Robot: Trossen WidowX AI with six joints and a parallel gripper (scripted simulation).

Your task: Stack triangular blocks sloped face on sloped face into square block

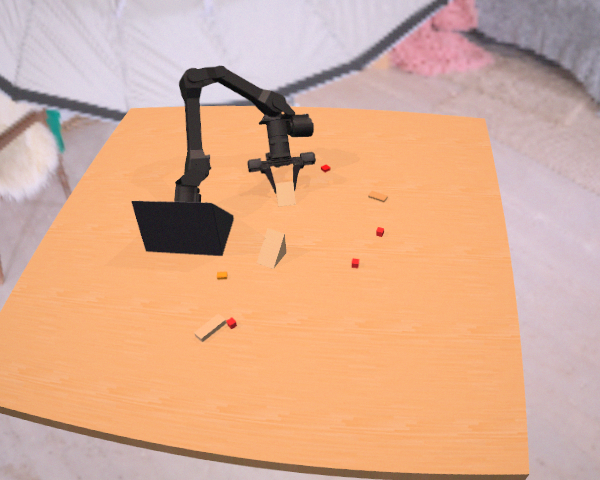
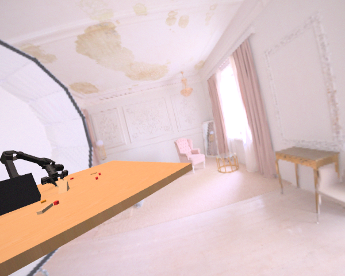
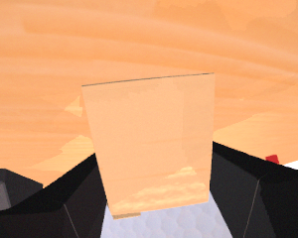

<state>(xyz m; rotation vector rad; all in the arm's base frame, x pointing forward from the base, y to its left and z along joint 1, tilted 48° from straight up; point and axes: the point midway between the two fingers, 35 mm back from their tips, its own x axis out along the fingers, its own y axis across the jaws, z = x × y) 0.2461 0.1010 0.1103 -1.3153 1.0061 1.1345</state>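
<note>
Now: the triangular block 10 mm behind my gripper tip and 230 mm to the right of it. Also, from my gripper tip: orange piece 130 mm behind, 310 mm to the right, 10 mm below.
</note>
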